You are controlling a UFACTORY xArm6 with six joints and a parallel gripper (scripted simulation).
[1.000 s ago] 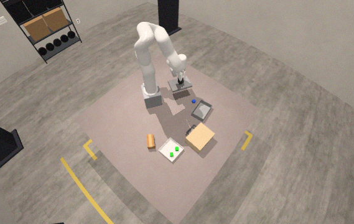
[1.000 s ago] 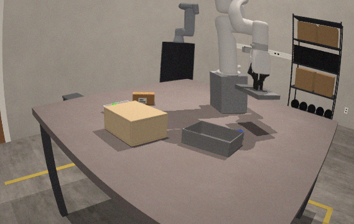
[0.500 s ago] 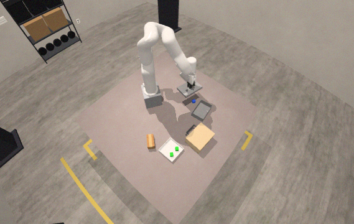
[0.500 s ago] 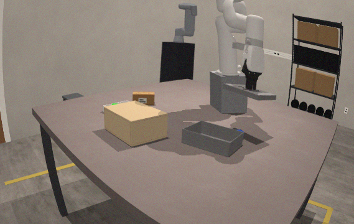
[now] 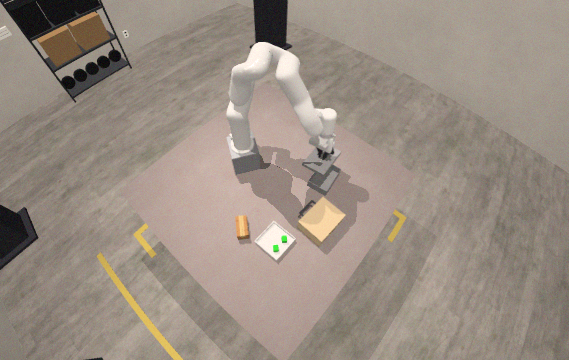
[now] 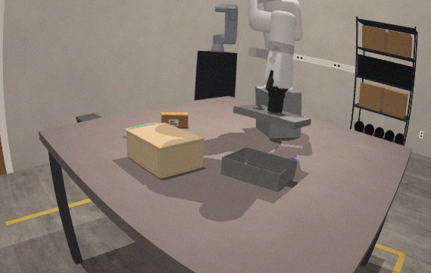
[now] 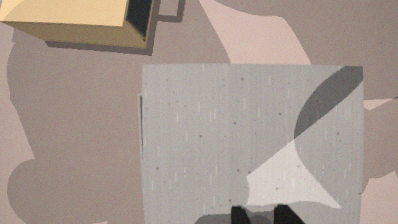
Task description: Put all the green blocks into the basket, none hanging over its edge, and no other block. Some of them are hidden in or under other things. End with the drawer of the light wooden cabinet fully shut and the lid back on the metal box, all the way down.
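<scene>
The metal box is 17 cm below my hand and 5 cm ahead of it. The rest, counted from my hand: light wooden cabinet 24 cm to the right, 19 cm ahead, 16 cm below; then blue block 18 cm below, 8 cm behind, 4 cm to the left; then grey metal lid 3 cm below.
</scene>
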